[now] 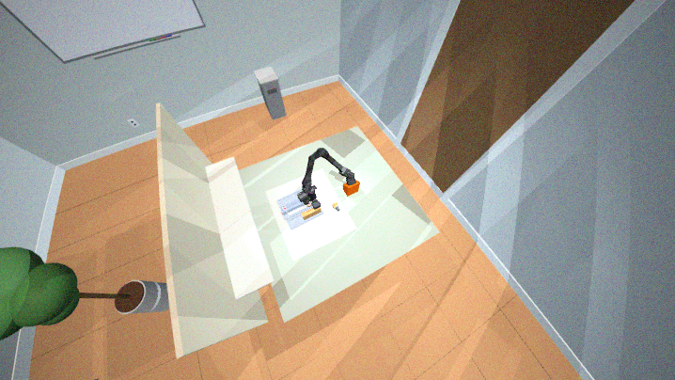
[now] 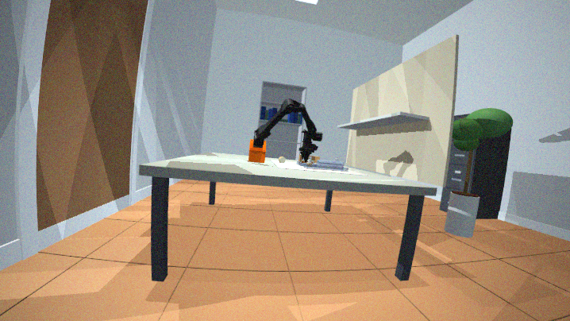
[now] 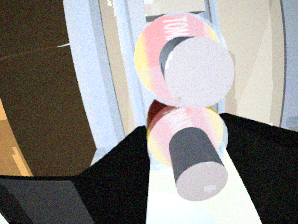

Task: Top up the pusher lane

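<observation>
Now: the lane unit 14 cm ahead of my gripper tip, 3 cm to the right of it and 1 cm below it. The rest, counted from my gripper tip: shelf wall (61 cm ahead, 37 cm above).
</observation>
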